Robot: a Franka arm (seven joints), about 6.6 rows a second.
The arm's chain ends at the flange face. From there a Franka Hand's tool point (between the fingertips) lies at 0.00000 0.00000 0.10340 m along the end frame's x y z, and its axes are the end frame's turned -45 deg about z.
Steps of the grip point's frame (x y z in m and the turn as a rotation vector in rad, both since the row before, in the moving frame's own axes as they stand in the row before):
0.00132, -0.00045, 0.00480, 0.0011, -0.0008, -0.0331
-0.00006, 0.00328, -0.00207, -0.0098, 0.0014, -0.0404
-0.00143, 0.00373, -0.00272, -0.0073, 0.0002, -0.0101
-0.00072, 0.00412, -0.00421, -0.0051, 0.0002, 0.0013
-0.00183, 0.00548, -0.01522, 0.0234, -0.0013, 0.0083
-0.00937, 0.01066, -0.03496, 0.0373, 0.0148, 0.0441
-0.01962, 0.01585, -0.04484, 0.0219, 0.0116, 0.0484
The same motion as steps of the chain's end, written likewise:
0.00075, -0.00123, 0.00480, 0.0002, -0.0013, -0.0331
0.00145, 0.00176, -0.00206, -0.0059, 0.0079, -0.0404
0.00108, 0.00313, -0.00272, -0.0050, 0.0053, -0.0101
0.00202, 0.00306, -0.00421, -0.0035, 0.0037, 0.0013
0.00438, 0.00679, -0.01519, 0.0156, -0.0175, 0.0083
0.00247, 0.01801, -0.03488, 0.0368, -0.0159, 0.0441
-0.00197, 0.02755, -0.04481, 0.0237, -0.0073, 0.0484

